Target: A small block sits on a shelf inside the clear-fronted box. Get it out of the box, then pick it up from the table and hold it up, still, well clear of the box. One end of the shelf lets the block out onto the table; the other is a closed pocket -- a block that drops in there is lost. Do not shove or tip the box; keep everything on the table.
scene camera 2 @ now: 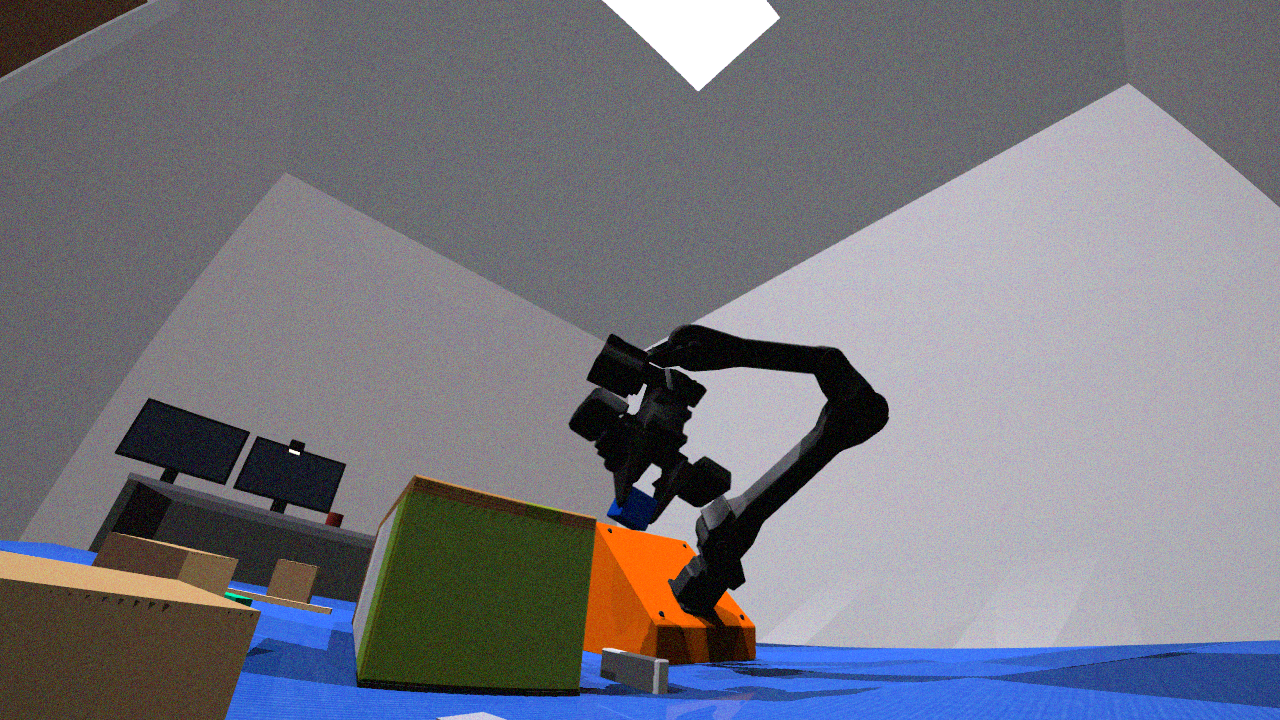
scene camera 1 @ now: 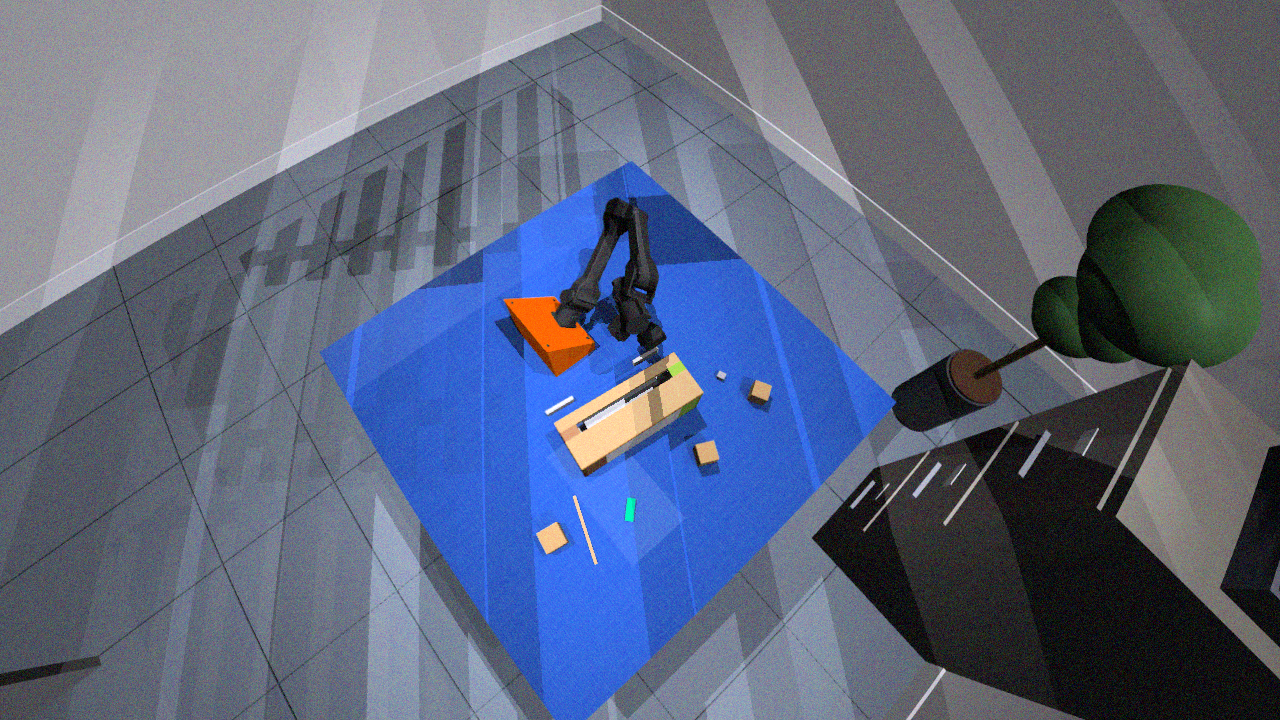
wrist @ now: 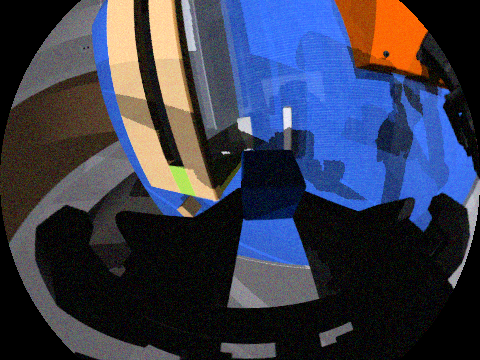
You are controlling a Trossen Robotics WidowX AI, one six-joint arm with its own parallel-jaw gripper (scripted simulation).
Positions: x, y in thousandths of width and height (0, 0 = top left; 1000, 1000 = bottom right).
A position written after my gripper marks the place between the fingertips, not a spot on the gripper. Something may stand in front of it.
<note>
I see my gripper (scene camera 2: 497, 713), a blue block (scene camera 2: 496, 715) and a tan box (scene camera 1: 475, 592).
The blue block is seen too in the wrist view (wrist: 568, 512). The tan box shows as well in the wrist view (wrist: 368, 229). My gripper also shows in scene camera 1 (scene camera 1: 507, 470) and in the wrist view (wrist: 553, 538).
</note>
